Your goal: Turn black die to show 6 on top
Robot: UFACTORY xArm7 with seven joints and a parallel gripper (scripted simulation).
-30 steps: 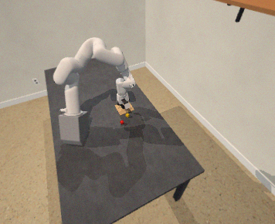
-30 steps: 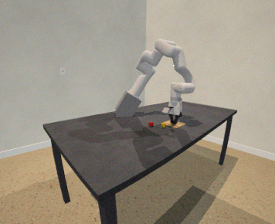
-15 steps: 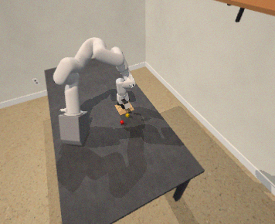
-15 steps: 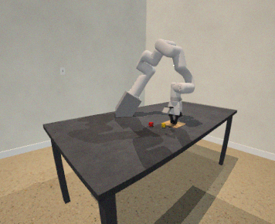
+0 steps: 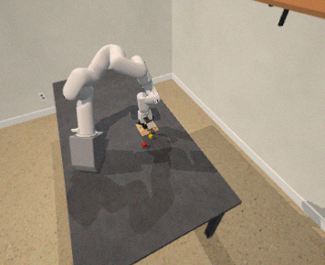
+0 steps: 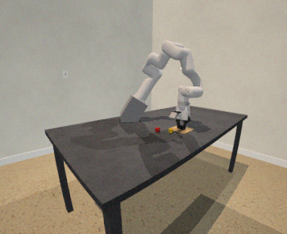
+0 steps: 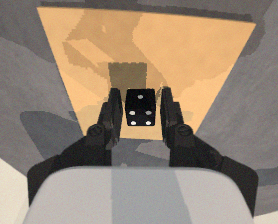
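The black die lies 10 mm below my hand. Round my hand: yellow die (10 mm ahead, 110 mm to the right, 10 mm below); then red die (50 mm behind, 180 mm to the right, 10 mm below); then mat (20 mm below).
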